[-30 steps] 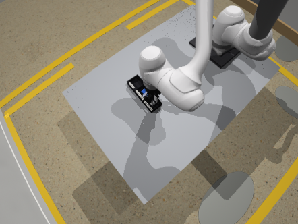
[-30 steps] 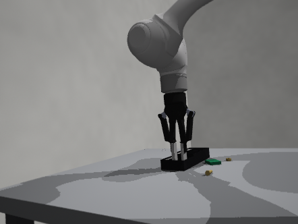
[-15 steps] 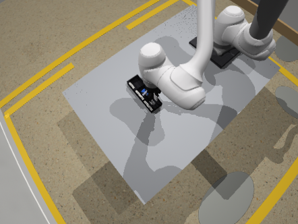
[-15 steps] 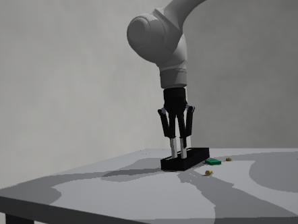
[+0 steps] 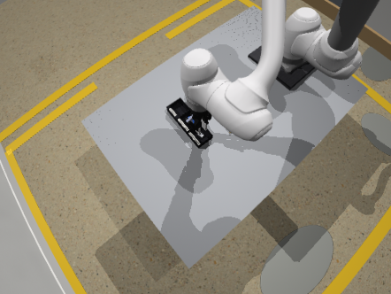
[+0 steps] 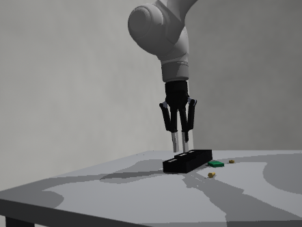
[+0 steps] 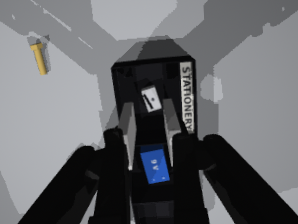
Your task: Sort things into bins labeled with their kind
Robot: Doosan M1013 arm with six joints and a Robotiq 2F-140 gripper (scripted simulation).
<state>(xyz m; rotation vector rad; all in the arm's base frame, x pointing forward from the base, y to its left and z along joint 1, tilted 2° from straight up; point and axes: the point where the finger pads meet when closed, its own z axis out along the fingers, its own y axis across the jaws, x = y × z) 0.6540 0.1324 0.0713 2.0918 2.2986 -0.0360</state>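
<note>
Right now my hand is 10 cm to the left of the flat green board, 9 cm above it and 7 cm past it. The rest, counted from my hand: small white piece: 8 cm below; black bin tray: 8 cm to the right, 7 cm below, 2 cm ahead; blue battery: 9 cm to the right, 8 cm below, 1 cm ahead.
</note>
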